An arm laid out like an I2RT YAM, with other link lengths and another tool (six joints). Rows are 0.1 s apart.
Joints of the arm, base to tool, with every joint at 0 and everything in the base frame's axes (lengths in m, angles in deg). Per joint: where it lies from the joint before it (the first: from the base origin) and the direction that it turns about. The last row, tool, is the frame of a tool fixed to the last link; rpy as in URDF.
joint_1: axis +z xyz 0 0 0.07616
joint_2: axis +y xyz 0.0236 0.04 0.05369
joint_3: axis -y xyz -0.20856 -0.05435 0
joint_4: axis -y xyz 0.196 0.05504 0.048
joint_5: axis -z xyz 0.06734 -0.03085 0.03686
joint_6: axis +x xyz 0.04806 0 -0.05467
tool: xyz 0.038 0.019 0.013 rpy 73.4 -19.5 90
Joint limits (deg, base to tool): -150..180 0..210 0..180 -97..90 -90..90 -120..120
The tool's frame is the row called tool.
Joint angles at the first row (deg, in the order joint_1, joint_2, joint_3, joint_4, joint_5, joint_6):
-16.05, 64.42, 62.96, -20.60, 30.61, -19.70
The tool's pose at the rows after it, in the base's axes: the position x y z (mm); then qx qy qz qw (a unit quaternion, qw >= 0):
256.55 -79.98 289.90 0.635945 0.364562 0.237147 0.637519
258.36 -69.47 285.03 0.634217 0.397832 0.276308 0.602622
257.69 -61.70 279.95 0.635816 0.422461 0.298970 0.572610
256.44 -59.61 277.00 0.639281 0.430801 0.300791 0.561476
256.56 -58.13 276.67 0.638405 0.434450 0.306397 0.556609
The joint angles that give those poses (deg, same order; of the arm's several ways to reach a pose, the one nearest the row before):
-16.03, 64.40, 62.96, -21.41, 24.78, -19.53
-16.03, 64.40, 62.96, -23.22, 17.89, -19.55
-16.03, 64.40, 62.96, -25.34, 13.19, -19.55
-16.03, 64.42, 62.96, -26.59, 12.12, -19.53
-16.03, 64.42, 62.96, -26.74, 11.18, -19.55

